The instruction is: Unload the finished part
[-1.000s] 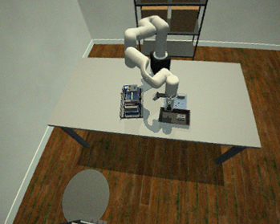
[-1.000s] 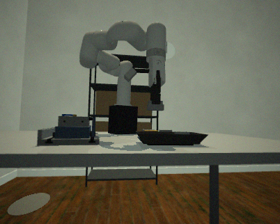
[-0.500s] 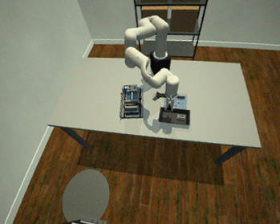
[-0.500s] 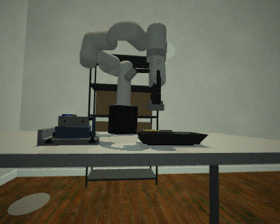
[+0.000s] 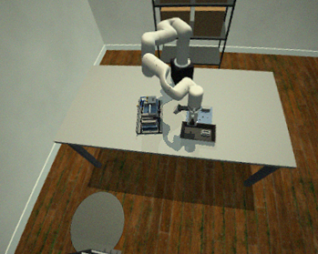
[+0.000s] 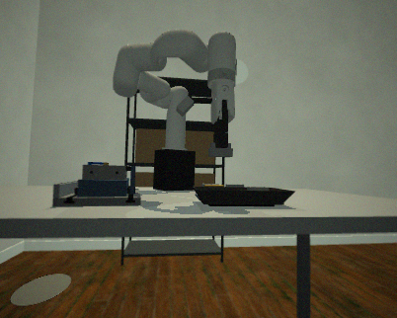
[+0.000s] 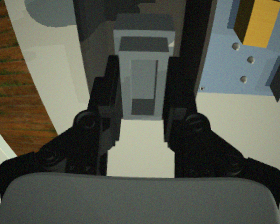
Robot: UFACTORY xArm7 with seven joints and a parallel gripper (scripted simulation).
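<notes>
My gripper is now 140 mm above the yellow block and 120 mm past it. Round my hand: vise (320 mm to the right, 130 mm below, 90 mm behind); blue plate (170 mm behind, 160 mm below, 40 mm to the left).
</notes>
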